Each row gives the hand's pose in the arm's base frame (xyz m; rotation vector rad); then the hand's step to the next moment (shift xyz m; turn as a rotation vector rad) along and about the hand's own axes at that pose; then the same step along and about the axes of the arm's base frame.
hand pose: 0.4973 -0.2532 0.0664 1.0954 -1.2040 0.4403
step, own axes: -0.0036 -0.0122 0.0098 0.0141 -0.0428 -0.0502
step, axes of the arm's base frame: 0.0031 -0.0130 -0.0090 0.0644 0.0198 -0.0041
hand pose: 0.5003 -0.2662 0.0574 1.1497 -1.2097 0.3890
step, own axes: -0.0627 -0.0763 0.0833 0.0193 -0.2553 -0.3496
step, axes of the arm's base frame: -0.0086 -0.0833 -0.0984 0.3861 0.1811 -0.0768
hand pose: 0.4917 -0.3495 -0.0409 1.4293 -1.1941 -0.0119
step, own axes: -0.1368 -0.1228 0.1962 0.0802 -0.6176 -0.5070
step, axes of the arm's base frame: -0.1091 -0.0853 -0.2305 0.7397 0.1694 -0.2627
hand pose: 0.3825 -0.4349 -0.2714 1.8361 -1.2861 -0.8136
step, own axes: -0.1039 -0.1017 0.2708 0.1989 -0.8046 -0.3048
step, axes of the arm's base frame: -0.2048 0.0646 -0.2199 0.6986 0.0559 -0.5372
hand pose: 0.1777 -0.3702 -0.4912 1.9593 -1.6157 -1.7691
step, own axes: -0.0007 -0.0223 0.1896 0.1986 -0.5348 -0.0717
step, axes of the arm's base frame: -0.1275 0.1181 -0.0790 0.3534 0.0658 -0.4488
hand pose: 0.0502 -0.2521 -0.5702 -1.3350 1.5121 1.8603
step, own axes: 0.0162 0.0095 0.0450 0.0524 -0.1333 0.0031
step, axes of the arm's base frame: -0.0339 0.0335 -0.0104 0.0779 0.0347 -0.1151
